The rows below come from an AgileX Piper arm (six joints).
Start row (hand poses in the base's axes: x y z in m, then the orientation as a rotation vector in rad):
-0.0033, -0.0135, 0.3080, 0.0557, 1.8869, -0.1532
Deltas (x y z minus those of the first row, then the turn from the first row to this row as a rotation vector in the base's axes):
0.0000, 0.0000, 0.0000, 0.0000, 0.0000, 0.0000
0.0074, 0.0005, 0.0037, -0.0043, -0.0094, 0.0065
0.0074, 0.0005, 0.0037, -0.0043, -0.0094, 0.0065
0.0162, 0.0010, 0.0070, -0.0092, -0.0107, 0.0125
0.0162, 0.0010, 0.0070, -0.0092, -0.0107, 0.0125
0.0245, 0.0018, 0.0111, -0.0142, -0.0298, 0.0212
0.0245, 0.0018, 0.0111, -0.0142, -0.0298, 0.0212
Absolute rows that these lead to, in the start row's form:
-0.0033, -0.0135, 0.3080, 0.0557, 1.8869, -0.1532
0.0041, -0.0130, 0.3117, 0.0473, 1.8772, -0.1523
0.0041, -0.0130, 0.3117, 0.0473, 1.8772, -0.1523
0.0129, -0.0125, 0.3150, 0.0384, 1.8754, -0.1528
0.0129, -0.0125, 0.3150, 0.0384, 1.8754, -0.1528
0.0212, -0.0117, 0.3191, 0.0281, 1.8559, -0.1505
0.0212, -0.0117, 0.3191, 0.0281, 1.8559, -0.1505

